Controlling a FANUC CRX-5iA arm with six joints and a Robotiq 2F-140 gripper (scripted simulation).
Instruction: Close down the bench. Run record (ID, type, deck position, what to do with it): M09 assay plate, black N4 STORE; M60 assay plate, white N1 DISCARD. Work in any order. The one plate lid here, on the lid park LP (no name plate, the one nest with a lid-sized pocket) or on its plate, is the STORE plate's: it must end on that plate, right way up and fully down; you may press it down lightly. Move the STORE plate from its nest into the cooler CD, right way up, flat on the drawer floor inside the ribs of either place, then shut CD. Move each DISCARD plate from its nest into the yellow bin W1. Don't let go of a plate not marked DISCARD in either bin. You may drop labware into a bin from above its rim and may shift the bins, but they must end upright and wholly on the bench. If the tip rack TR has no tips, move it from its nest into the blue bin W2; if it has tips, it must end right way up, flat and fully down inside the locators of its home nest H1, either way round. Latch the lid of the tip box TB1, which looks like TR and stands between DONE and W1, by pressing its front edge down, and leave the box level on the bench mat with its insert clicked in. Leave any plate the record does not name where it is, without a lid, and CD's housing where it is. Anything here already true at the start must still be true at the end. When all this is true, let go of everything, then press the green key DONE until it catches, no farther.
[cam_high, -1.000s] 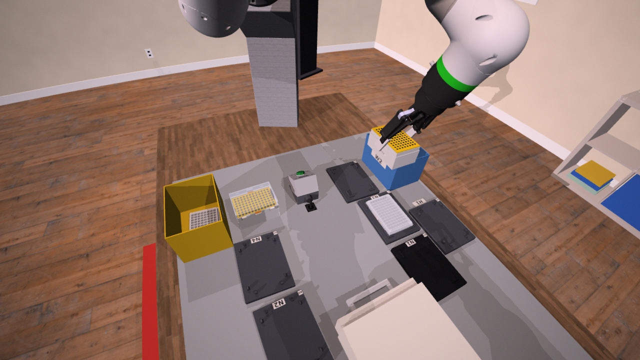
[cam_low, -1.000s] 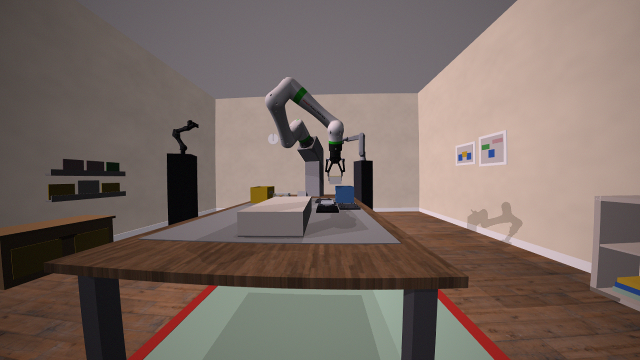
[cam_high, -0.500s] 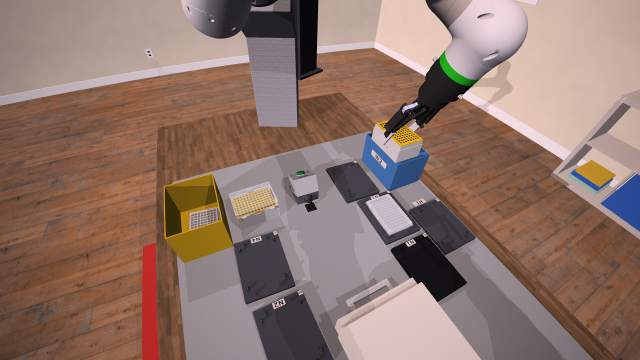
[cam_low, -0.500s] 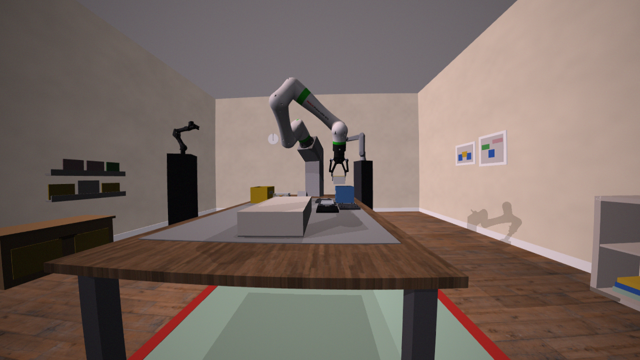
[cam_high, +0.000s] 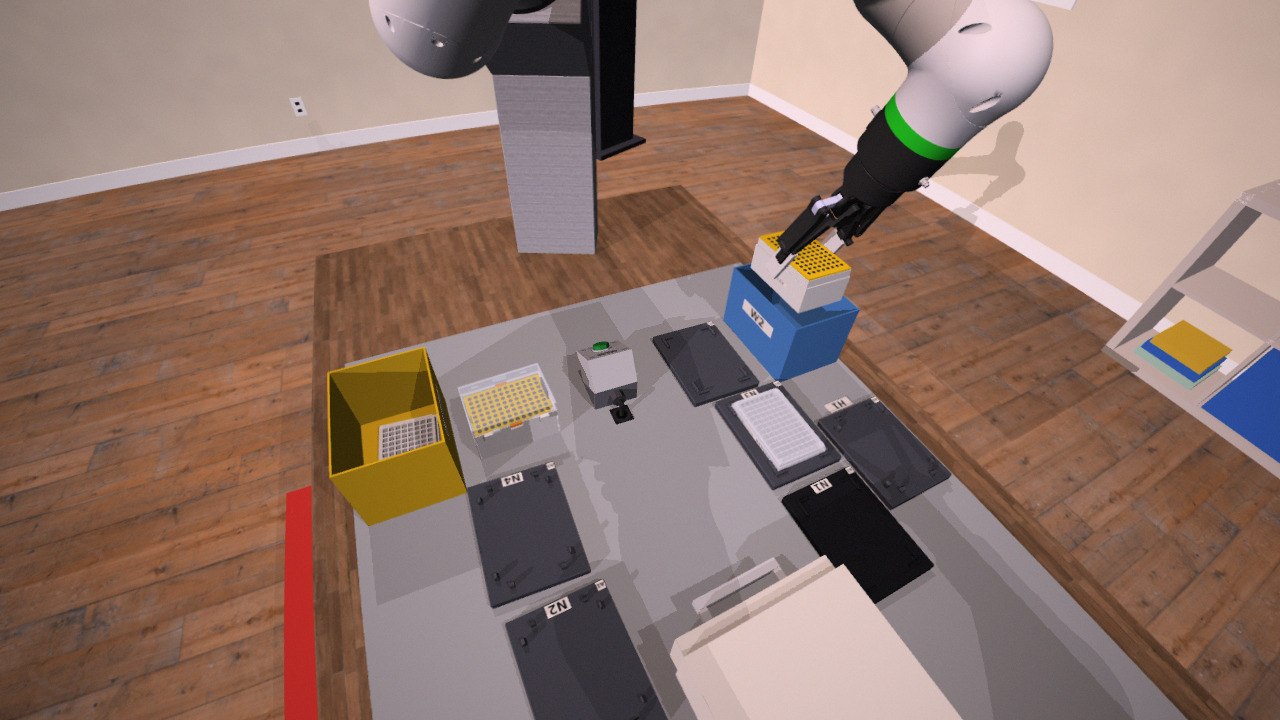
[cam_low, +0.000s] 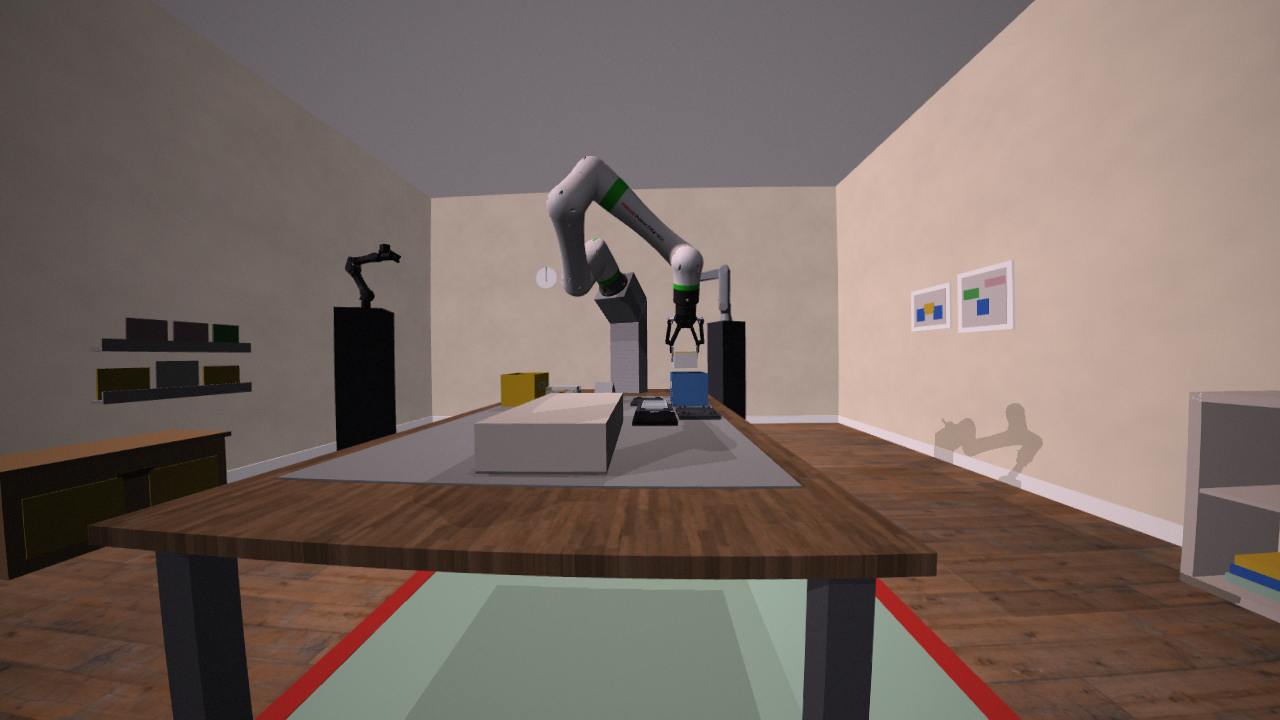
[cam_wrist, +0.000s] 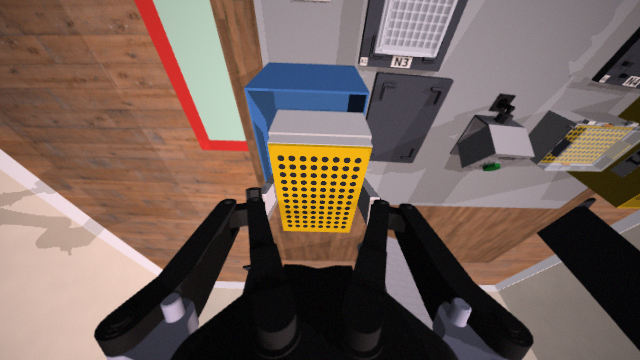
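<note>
Now: hand 180 mm past the green key DONE, 260 mm to the left of it and 120 mm above it. Also, from my hand: yellow tip rack TR (10 mm behind, 10 mm below); then lid park (70 mm behind, 130 mm to the right, 190 mm below); then blue bin W2 (20 mm to the left, 150 mm below).
</note>
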